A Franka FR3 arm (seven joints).
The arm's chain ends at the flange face. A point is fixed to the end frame.
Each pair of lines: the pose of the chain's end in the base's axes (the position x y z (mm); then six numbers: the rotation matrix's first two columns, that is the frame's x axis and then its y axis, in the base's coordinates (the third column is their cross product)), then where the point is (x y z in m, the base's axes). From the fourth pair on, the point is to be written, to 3 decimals.
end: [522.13, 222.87, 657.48, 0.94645, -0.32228, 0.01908, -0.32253, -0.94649, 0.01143]
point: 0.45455 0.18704 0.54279
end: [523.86, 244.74, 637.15, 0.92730, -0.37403, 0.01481, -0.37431, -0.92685, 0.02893]
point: 0.45320 0.21104 0.52368
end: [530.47, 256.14, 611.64, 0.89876, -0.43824, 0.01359, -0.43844, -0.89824, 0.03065]
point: 0.45741 0.22737 0.49833
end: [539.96, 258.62, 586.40, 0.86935, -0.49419, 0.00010, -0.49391, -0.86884, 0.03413]
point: 0.464 0.235 0.474
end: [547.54, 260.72, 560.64, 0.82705, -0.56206, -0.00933, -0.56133, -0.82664, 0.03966]
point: 0.468 0.243 0.449
